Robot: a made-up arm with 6 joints.
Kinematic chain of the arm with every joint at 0, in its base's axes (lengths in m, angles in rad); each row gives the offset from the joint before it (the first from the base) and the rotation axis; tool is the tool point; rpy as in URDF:
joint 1: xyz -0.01 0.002 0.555 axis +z
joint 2: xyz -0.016 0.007 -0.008 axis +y
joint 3: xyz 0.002 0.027 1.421 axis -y
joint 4: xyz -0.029 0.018 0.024 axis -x
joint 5: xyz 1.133 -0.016 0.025 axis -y
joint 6: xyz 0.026 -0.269 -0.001 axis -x
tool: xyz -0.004 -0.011 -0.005 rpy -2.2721 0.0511 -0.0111
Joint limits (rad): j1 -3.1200..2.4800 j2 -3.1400..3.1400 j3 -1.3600..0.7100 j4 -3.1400..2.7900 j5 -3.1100..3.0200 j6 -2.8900..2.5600
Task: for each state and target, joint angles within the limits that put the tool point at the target. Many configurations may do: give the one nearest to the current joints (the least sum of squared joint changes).
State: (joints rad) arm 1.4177 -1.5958 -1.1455 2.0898 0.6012 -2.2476
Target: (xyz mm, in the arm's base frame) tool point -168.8 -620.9 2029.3
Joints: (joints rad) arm 1.6024 -1.1651 -0.4821 1.9311 0.5866 -2.2369
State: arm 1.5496 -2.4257 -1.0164 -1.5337 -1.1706 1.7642
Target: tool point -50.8 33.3 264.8
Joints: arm 1.1023 -3.1400 -1.3600 -1.5694 -1.8467 1.6043
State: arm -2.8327 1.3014 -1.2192 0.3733 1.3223 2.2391
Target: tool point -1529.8 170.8 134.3
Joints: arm -3.1200 1.0840 -0.3790 0.3131 1.3177 2.2147
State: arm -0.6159 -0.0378 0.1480 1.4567 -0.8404 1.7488
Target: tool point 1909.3 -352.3 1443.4
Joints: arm -0.2099 0.6196 0.1256 1.5202 -0.8311 1.7491
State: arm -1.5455 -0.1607 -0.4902 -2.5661 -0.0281 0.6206
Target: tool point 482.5 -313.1 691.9
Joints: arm -1.0676 0.4477 -1.0515 -2.5263 -0.0245 0.6214
